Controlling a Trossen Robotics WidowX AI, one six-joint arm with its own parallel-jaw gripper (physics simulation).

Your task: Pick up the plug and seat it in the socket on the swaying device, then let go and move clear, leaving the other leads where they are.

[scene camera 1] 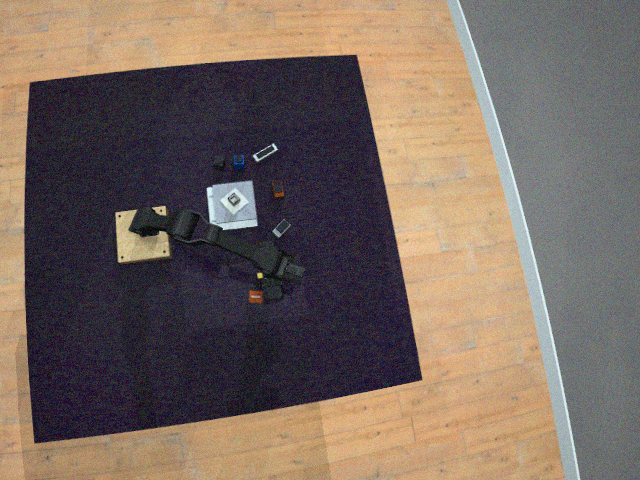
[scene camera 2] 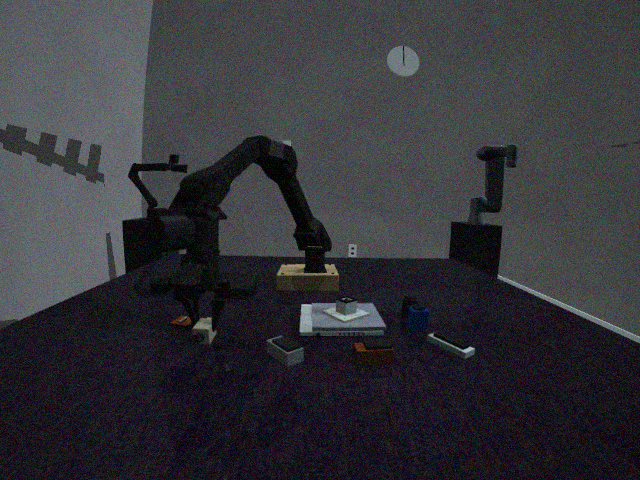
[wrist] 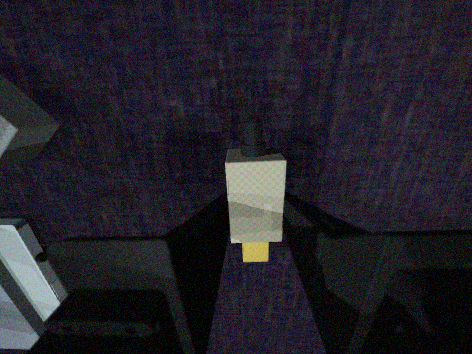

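Note:
The plug (scene camera 1: 260, 275) (scene camera 2: 205, 331) (wrist: 256, 200) has a cream block body, a yellow tip and a dark stub at its other end. It is low at the mat; whether it touches the mat is unclear. My gripper (scene camera 2: 205, 325) (wrist: 254, 198) is shut on the plug, one finger on each side of the body. In scene camera 1 the arm hides most of the plug. The device (scene camera 1: 245, 218) (scene camera 2: 371, 313) (wrist: 37, 280) is a pale grey slab near the arm's base. The socket (scene camera 1: 233, 198) (scene camera 2: 346, 306) is a small square block on a white diamond plate on top of it.
An orange block (scene camera 1: 255, 296) (scene camera 2: 180, 321) lies close beside the gripper. A grey holder (scene camera 1: 276, 233) (scene camera 2: 293, 356), an orange-brown one (scene camera 1: 278, 195) (scene camera 2: 373, 354), a white one (scene camera 2: 467, 352), a blue block (scene camera 1: 238, 160) (scene camera 2: 417, 318) and a black block (scene camera 1: 219, 162) stand around the device.

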